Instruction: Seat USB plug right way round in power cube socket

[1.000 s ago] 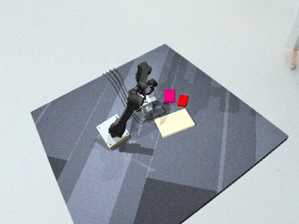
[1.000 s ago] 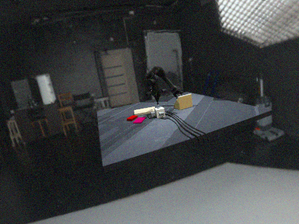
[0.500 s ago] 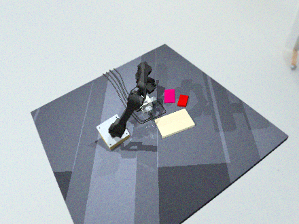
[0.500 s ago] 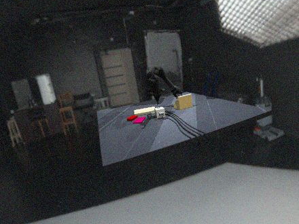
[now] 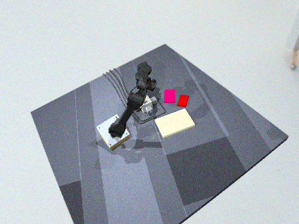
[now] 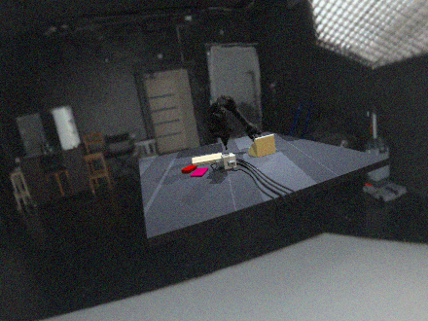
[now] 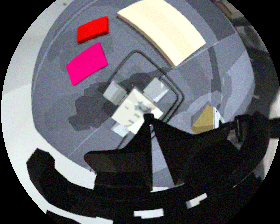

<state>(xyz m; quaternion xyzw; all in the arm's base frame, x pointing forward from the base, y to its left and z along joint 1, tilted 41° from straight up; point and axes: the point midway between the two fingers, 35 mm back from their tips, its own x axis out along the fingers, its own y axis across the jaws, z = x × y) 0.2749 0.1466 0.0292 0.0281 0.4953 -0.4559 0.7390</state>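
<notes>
Now: the dark USB plug 20 mm below my gripper tip. The rest, counted from my gripper tip: red block 240 mm ahead, 130 mm below, 90 mm to the right; pink block 200 mm ahead, 130 mm below, 10 mm to the left; cream slab 210 mm to the right, 120 mm below, 80 mm ahead.
</notes>
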